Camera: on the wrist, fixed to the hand. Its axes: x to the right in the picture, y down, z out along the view.
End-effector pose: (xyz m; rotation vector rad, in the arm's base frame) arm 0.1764 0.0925 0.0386 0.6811 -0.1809 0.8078
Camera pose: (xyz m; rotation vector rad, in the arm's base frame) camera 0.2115 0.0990 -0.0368 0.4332 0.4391 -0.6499
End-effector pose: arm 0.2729 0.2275 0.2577 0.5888 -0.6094 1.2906
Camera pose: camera 0.3356 0.2570 0.2112 0.5984 0.0314 -0.1816
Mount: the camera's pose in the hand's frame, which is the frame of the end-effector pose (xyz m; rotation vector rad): -0.0019 -0.0591 -0.0589 -0.1285 0.1727 -1.5658
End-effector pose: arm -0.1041 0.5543 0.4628 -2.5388 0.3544 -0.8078
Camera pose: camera -0.1346 0.5862 0.5336 2.1394 1.5365 1.2586
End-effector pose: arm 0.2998 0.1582 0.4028 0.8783 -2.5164 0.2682
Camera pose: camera 0.3593 0.1324 0.4553 2.2278 -1.0689 -0.3179
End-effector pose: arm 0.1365 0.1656 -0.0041 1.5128 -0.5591 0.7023
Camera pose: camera 0.1719 0.2281 -0.0466 1.2762 0.7195 -0.4307
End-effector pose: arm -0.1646 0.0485 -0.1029 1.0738 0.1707 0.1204
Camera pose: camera -0.1772 0.0711 -0.1823 0.5609 1.0830 -1.1669
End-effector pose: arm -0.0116 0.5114 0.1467 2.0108 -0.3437 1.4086
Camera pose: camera -0.0233 0.5934 0.1362 1.2924 0.9993 0.4548
